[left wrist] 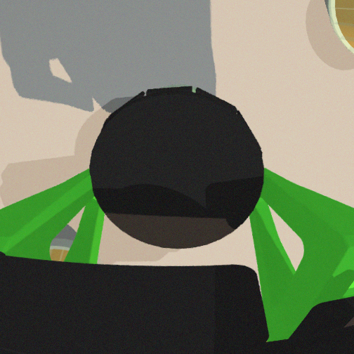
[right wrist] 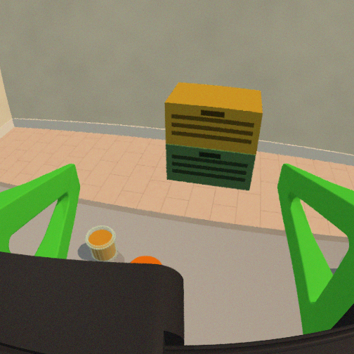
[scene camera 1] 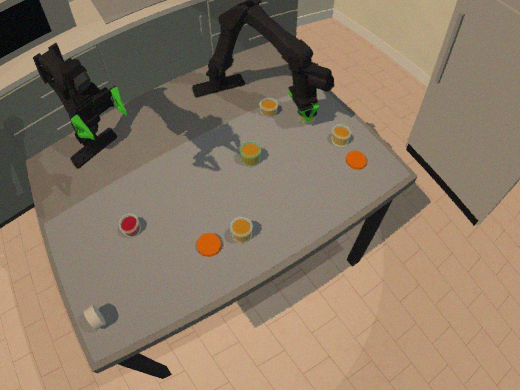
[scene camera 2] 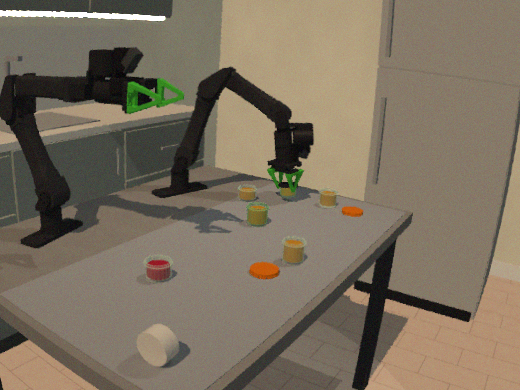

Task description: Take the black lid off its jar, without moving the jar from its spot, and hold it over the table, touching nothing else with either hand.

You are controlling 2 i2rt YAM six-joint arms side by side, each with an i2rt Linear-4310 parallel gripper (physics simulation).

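Seen in the pictures: left gripper, between the fingertips: (scene camera 1: 304, 114) (scene camera 2: 286, 190); right gripper, between the fingertips: (scene camera 1: 110, 125) (scene camera 2: 173, 97); left arm's base, origin of its link: (scene camera 1: 218, 86) (scene camera 2: 179, 190); right arm's base, origin of its link: (scene camera 1: 93, 148) (scene camera 2: 52, 233).
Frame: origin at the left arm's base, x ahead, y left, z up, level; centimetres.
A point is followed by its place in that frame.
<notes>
The black lid (scene camera 2: 287, 185) {x 30.8, y 22.1, z 6.2 cm} (left wrist: 175, 145) lies level on top of its jar (scene camera 1: 307, 119) (scene camera 2: 288, 193) {x 31.8, y 21.9, z 3.7 cm}, which stands upright on the table near the back edge. In the left wrist view the lid hides the jar, apart from thin pale green glints at its far rim. My left gripper (scene camera 1: 308, 111) {x 29.6, y 22.9, z 4.1 cm} (scene camera 2: 286, 186) {x 29.6, y 22.9, z 4.1 cm} (left wrist: 176, 175) points down and is shut on the black lid, with one green finger against each side. No gap shows between lid and jar. My right gripper (scene camera 1: 109, 126) {x 47.7, y -35.1, z 39.8 cm} (scene camera 2: 171, 100) {x 47.7, y -35.1, z 39.8 cm} (right wrist: 178, 174) is open and empty, high above the table, away from the jars.
Open orange-filled jars (scene camera 1: 269, 106) {x 21.7, y 13.1, z 3.6 cm} (scene camera 1: 341, 135) {x 42.5, y 30.6, z 4.6 cm} stand on either side of the lidded jar. More jars (scene camera 1: 250, 153) {x 40.6, y 0.0, z 4.8 cm} (scene camera 1: 241, 230) {x 64.6, y -10.4, z 4.9 cm} (scene camera 1: 130, 225) {x 52.1, y -41.2, z 3.4 cm}, orange lids (scene camera 1: 356, 160) {x 51.3, y 32.4, z 1.2 cm} (scene camera 1: 208, 244) {x 64.0, y -20.0, z 1.2 cm} and a white round piece (scene camera 1: 94, 317) {x 78.7, y -57.3, z 6.4 cm} on its edge are farther off. Crates (right wrist: 212, 130) stand beyond the table.
</notes>
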